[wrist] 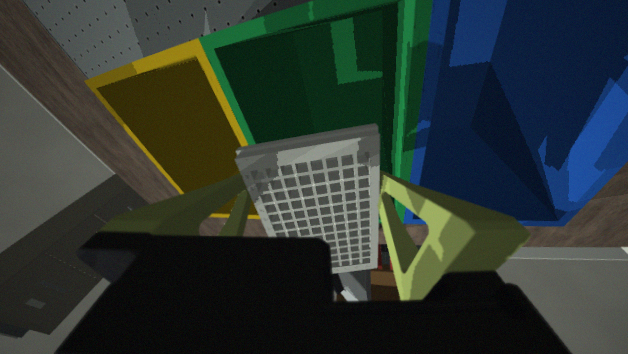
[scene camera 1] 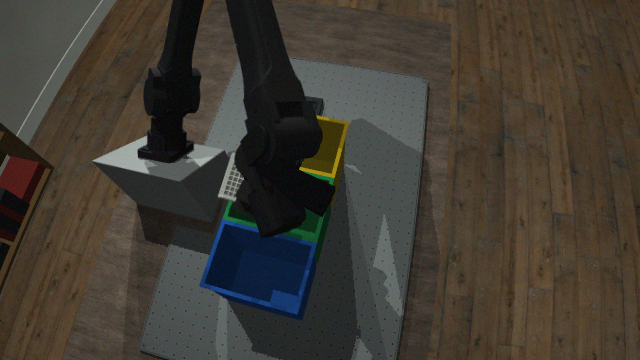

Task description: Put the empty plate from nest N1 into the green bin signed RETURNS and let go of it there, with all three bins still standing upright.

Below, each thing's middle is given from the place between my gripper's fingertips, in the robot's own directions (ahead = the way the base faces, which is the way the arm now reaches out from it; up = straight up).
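The green bin [scene camera 1: 313,229] is 12 cm below my hand. I see the blue bin [scene camera 1: 275,274] as well, which from my hand is 13 cm to the right and 12 cm below. As for the yellow bin [scene camera 1: 329,161], counting from my hand again, it is 1 cm ahead, 13 cm to the left and 12 cm below.
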